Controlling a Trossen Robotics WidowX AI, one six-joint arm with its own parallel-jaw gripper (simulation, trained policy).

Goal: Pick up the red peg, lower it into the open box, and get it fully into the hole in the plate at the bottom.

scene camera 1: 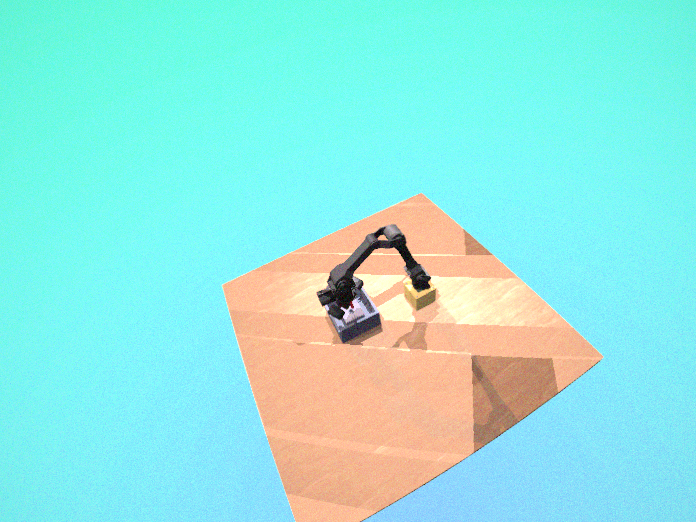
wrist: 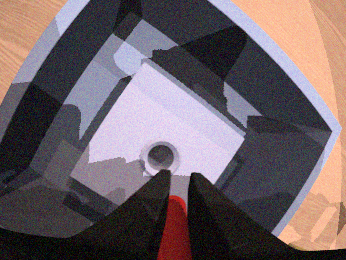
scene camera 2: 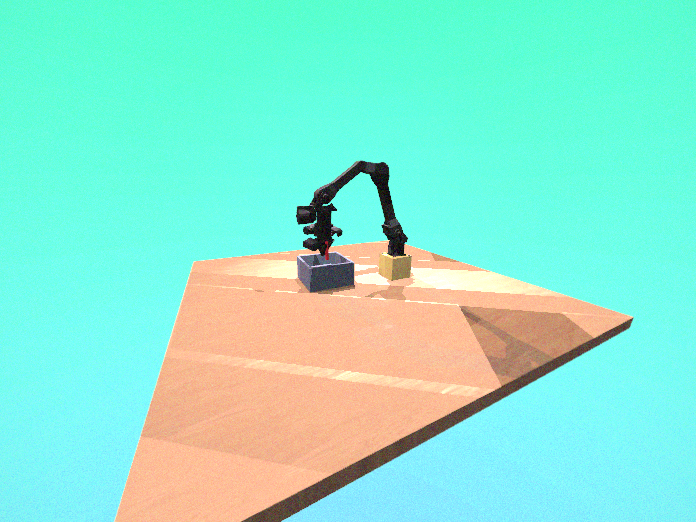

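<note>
A plate (wrist: 151, 111) is visible. Visible too is a grey-blue box (scene camera 2: 341, 273), also in scene camera 1 (scene camera 1: 372, 318) and in the wrist view (wrist: 78, 68). My gripper (scene camera 2: 323, 255) is visible in the wrist view as well (wrist: 179, 180).
</note>
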